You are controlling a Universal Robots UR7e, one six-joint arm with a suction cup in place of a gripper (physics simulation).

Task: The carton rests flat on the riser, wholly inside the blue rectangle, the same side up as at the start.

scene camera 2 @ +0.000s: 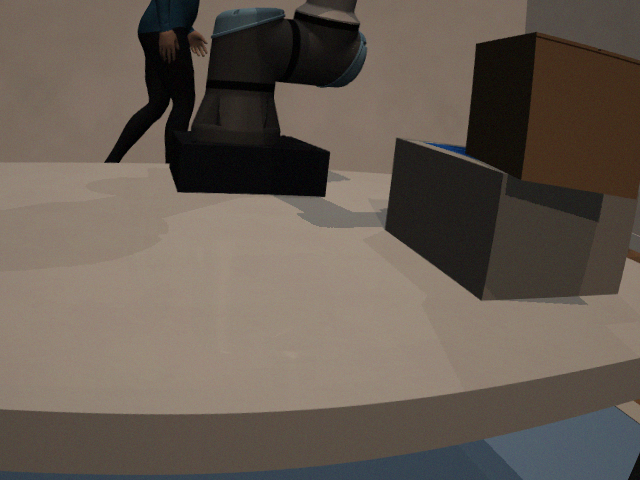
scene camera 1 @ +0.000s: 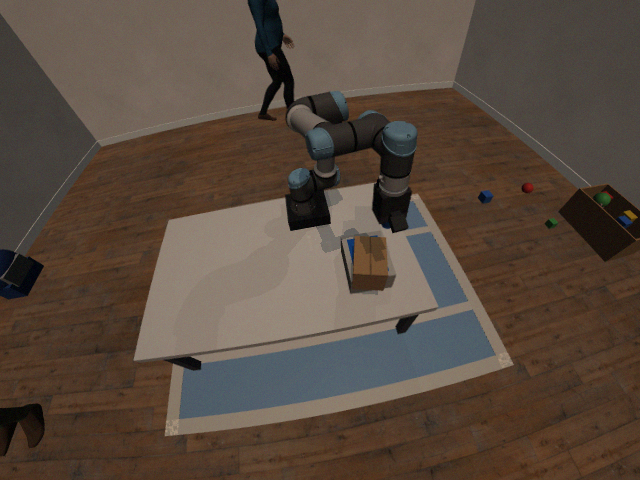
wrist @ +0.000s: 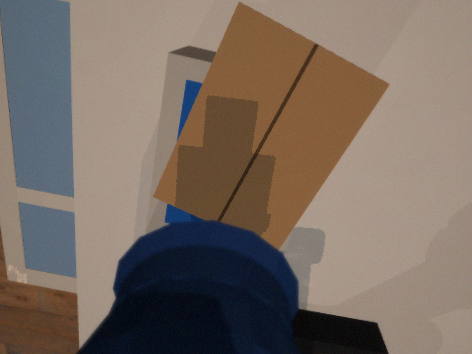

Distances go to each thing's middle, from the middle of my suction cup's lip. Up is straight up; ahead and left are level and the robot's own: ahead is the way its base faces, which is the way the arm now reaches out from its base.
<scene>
Right now the brown carton (scene camera 2: pixel 544 109) is 300 mm below my suction cup, 40 mm behind it and 20 mm to the right of it. Also, from my suction cup: grey riser (scene camera 2: pixel 501 238) (430 mm below, 130 mm behind).
</scene>
